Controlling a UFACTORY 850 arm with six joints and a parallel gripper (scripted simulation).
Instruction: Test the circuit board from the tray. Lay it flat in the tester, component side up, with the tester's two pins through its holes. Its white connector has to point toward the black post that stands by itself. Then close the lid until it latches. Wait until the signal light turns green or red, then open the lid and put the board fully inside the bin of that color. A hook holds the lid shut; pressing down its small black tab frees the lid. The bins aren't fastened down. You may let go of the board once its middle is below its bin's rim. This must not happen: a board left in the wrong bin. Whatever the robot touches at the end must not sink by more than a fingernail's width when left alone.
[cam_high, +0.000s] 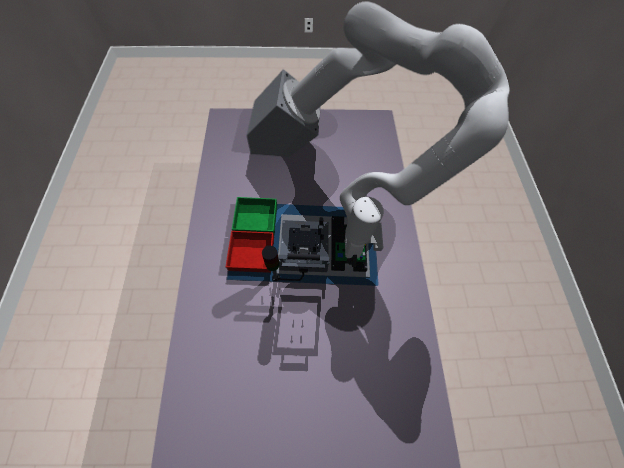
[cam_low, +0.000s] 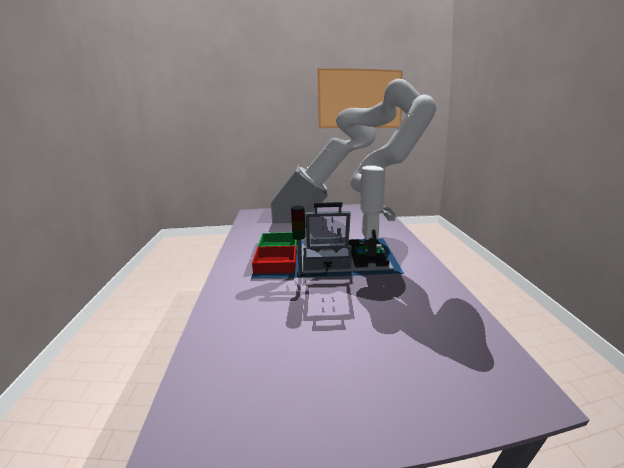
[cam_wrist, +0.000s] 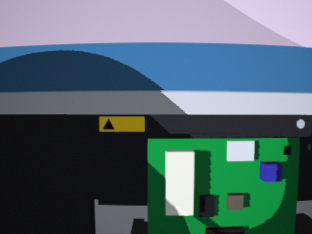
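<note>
The tester nest lies 3 cm behind my hand, 16 cm to the right of it and 2 cm above it. Round my hand: green circuit board: right at my hand; then clear lid: 9 cm ahead, 17 cm to the right, 13 cm above; then red bin: 2 cm ahead, 37 cm to the right, 4 cm below.
</note>
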